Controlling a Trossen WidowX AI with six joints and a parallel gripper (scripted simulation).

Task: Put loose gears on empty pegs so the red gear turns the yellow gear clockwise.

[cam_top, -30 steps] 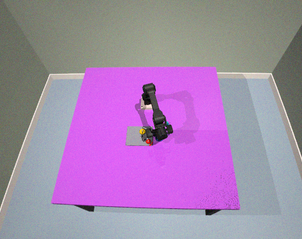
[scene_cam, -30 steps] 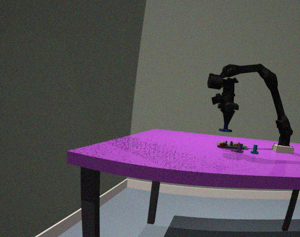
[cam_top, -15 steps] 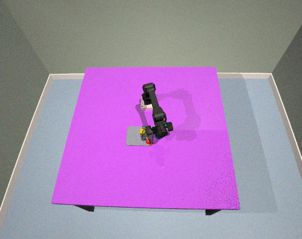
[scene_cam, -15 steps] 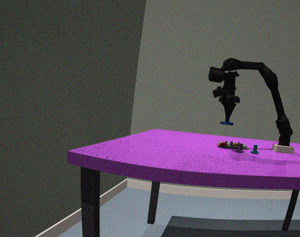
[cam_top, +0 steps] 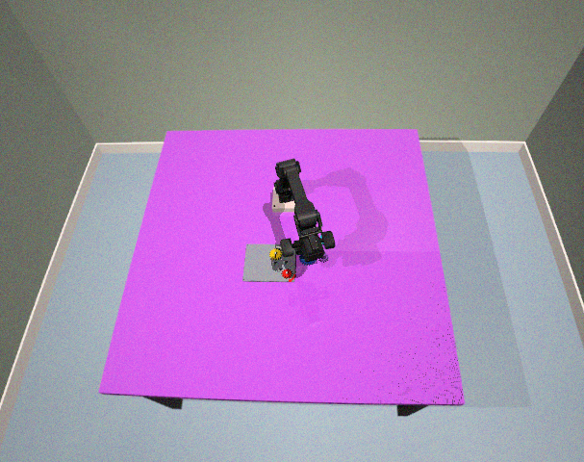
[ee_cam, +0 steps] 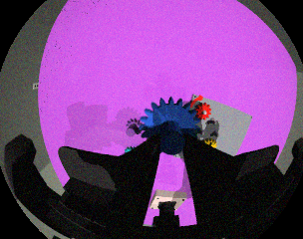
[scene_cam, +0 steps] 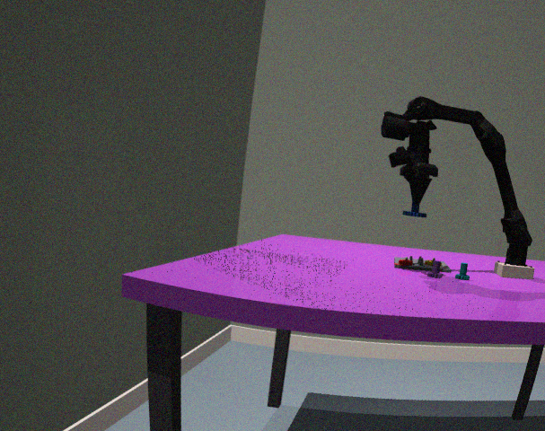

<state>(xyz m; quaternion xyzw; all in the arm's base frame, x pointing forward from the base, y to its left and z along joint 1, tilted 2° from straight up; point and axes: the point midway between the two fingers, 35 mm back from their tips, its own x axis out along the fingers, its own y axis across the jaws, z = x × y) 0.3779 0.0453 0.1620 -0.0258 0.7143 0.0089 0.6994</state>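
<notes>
Right now the red gear is 10 mm behind my gripper tip, 90 mm to the right of it and 150 mm below it. From my gripper tip the other things lie so: red arrow 10 mm ahead, 70 mm to the right, 160 mm below; purple gear 60 mm behind, 70 mm to the left, 150 mm below; blue gear 10 mm below.
</notes>
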